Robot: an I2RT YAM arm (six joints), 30 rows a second.
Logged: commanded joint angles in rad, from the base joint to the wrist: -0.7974 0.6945 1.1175 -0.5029 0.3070 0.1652; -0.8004 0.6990 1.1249 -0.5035 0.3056 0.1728; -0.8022 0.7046 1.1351 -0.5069 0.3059 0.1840; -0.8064 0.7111 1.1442 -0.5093 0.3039 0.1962; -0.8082 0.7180 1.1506 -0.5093 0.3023 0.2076; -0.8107 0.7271 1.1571 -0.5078 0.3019 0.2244; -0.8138 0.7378 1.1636 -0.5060 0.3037 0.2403; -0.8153 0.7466 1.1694 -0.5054 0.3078 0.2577; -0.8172 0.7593 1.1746 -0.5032 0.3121 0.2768; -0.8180 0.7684 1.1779 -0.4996 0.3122 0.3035; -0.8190 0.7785 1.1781 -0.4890 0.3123 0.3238; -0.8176 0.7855 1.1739 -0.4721 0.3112 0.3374
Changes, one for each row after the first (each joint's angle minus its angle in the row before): -0.0030 0.0045 0.0074 -0.0006 -0.0014 0.0076; -0.0018 0.0056 0.0102 -0.0034 0.0003 0.0112; -0.0042 0.0065 0.0091 -0.0024 -0.0020 0.0122; -0.0018 0.0069 0.0064 0.0000 -0.0016 0.0114; -0.0025 0.0091 0.0065 0.0015 -0.0004 0.0168; -0.0031 0.0107 0.0065 0.0018 0.0018 0.0159; -0.0015 0.0088 0.0058 0.0006 0.0041 0.0174; -0.0019 0.0127 0.0052 0.0022 0.0043 0.0191; -0.0008 0.0091 0.0033 0.0036 0.0001 0.0267; -0.0010 0.0101 0.0002 0.0106 0.0001 0.0203; 0.0014 0.0070 -0.0042 0.0169 -0.0011 0.0136
